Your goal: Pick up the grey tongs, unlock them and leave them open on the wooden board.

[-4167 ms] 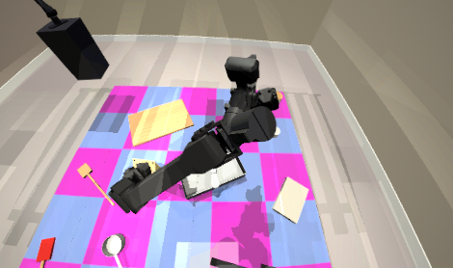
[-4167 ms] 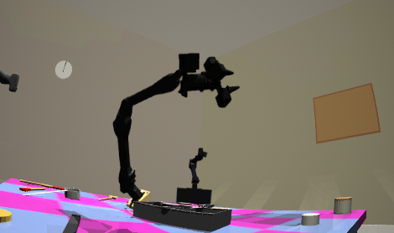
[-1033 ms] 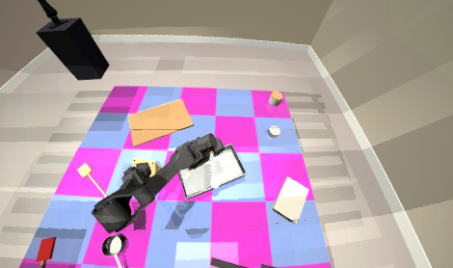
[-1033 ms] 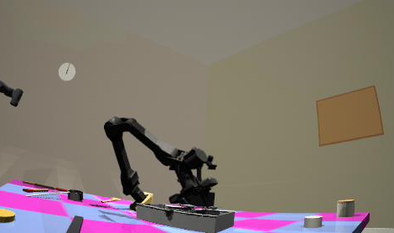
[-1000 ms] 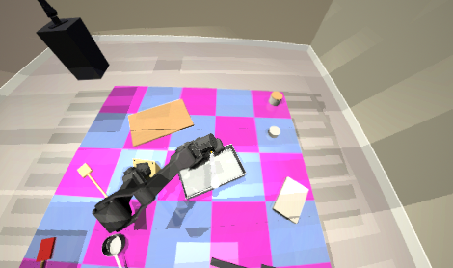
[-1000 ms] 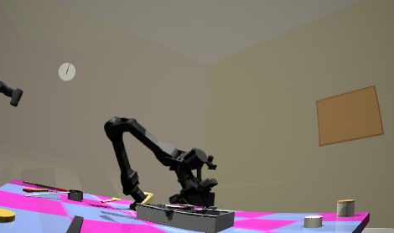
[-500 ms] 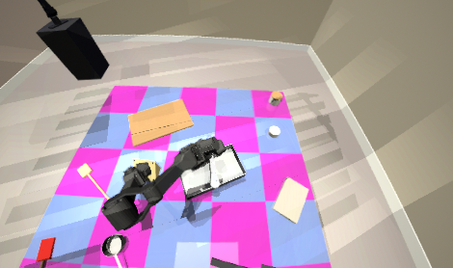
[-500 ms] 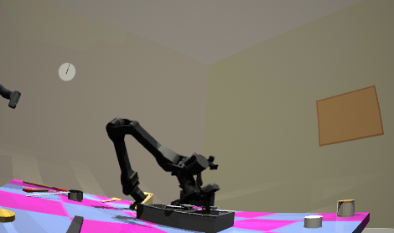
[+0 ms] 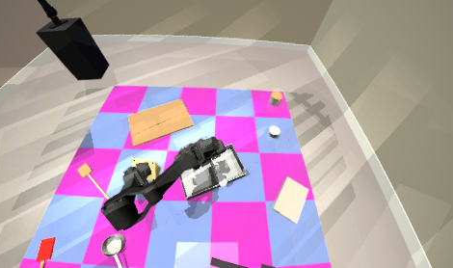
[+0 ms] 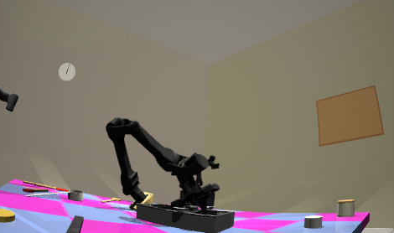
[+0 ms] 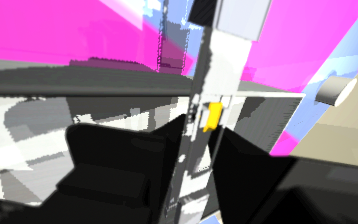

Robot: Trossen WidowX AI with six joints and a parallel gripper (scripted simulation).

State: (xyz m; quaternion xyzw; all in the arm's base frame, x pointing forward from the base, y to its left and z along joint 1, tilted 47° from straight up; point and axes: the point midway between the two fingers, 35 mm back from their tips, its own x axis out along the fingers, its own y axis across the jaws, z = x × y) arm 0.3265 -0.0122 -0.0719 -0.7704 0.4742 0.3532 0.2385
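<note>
Right now the roasting tin is 30 mm behind my gripper tip, 70 mm to the right of it and 10 mm below it. The rest, counted from my gripper tip: yellow lock piece: 20 mm behind, 20 mm to the left, 30 mm above; then wooden board: 330 mm behind, 280 mm to the left, 30 mm below; then cream block: 360 mm ahead, 240 mm to the right, 20 mm below.
</note>
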